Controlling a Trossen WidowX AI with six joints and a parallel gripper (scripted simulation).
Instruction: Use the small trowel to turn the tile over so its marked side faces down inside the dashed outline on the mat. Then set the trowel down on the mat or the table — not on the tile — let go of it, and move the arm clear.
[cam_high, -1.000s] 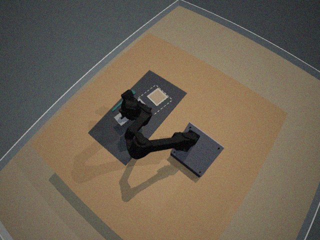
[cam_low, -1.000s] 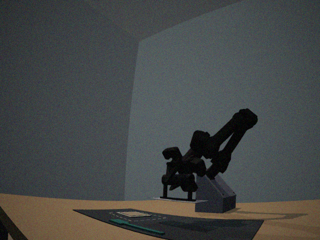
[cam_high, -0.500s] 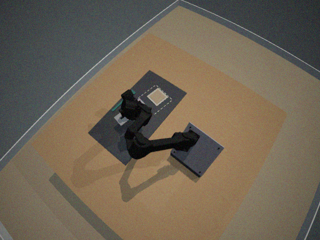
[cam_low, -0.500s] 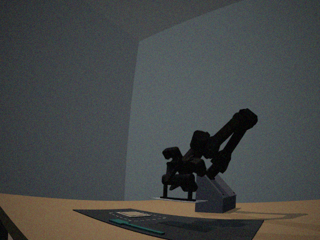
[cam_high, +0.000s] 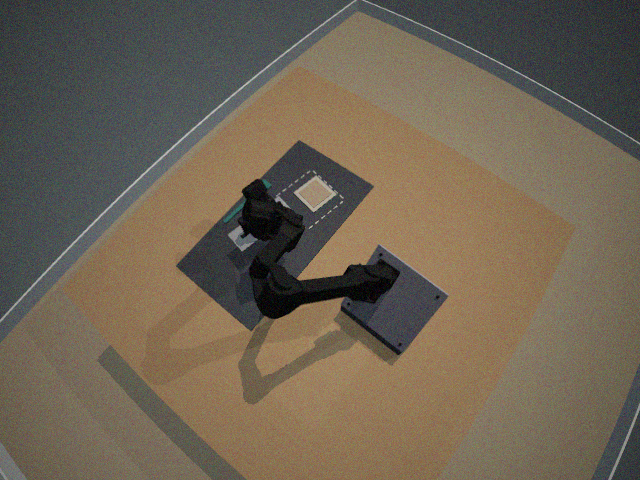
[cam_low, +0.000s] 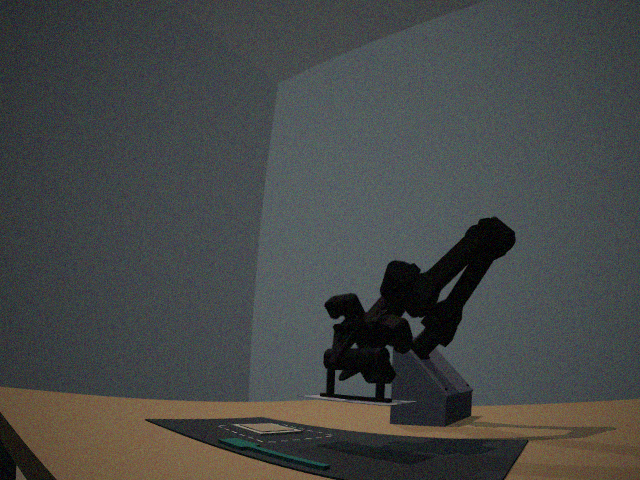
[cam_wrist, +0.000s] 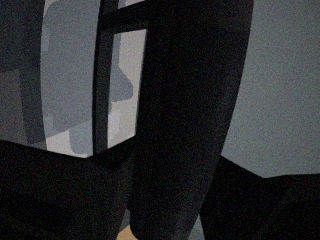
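Now: gripper tip 15 cm above the dark mat, 3 cm to the left of it and 3 cm past it. The rest, counted from my gripper tip: tile (20 cm to the right, 13 cm below, 5 cm behind); float tool (3 cm behind, 1 cm below).
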